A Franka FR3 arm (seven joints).
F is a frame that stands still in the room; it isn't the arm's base.
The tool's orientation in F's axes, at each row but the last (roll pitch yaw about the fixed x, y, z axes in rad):
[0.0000, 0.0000, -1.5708]
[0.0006, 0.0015, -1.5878]
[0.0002, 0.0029, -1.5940]
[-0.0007, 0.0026, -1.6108]
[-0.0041, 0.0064, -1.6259]
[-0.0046, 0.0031, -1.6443]
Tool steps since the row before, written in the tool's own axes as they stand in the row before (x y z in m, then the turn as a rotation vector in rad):
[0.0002, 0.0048, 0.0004, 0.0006, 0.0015, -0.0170]
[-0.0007, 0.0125, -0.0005, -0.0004, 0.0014, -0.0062]
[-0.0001, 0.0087, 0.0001, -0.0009, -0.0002, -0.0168]
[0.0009, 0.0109, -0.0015, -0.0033, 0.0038, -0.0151]
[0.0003, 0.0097, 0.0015, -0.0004, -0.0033, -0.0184]
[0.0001, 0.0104, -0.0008, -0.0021, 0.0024, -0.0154]
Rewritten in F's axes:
[0.0048, -0.0002, 0.0004, 0.0015, -0.0006, -0.0170]
[0.0125, 0.0005, -0.0005, 0.0014, 0.0004, -0.0062]
[0.0087, -0.0001, 0.0001, -0.0002, 0.0010, -0.0168]
[0.0109, -0.0013, -0.0015, 0.0039, 0.0032, -0.0151]
[0.0097, -0.0008, 0.0015, -0.0033, 0.0007, -0.0184]
[0.0104, -0.0009, -0.0008, 0.0025, 0.0020, -0.0154]

